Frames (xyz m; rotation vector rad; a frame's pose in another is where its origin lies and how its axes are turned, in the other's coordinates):
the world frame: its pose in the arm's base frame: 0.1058 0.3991 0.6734 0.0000 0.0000 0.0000
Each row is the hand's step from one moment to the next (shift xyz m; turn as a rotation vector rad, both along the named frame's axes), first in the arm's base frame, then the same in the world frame.
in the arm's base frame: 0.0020 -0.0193 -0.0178 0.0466 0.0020 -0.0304
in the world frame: 0.0020 -0.0193 -0.0178 0.0466 0.0020 -0.0304
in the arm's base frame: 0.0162 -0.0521 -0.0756 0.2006 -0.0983 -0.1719
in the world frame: 0.0162 -0.0521 -0.0756 0.2006 -0.0983 -0.1719
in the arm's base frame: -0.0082 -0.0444 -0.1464 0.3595 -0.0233 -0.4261
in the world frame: -0.0082 -0.0444 -0.1464 0.3595 -0.0233 -0.4261
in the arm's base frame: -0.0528 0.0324 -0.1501 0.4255 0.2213 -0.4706
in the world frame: -0.0528 0.0324 -0.1501 0.4255 0.2213 -0.4706
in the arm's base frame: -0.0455 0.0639 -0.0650 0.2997 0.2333 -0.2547
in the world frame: -0.0455 0.0639 -0.0650 0.2997 0.2333 -0.2547
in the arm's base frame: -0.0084 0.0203 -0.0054 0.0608 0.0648 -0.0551
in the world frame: -0.0084 0.0203 -0.0054 0.0608 0.0648 -0.0551
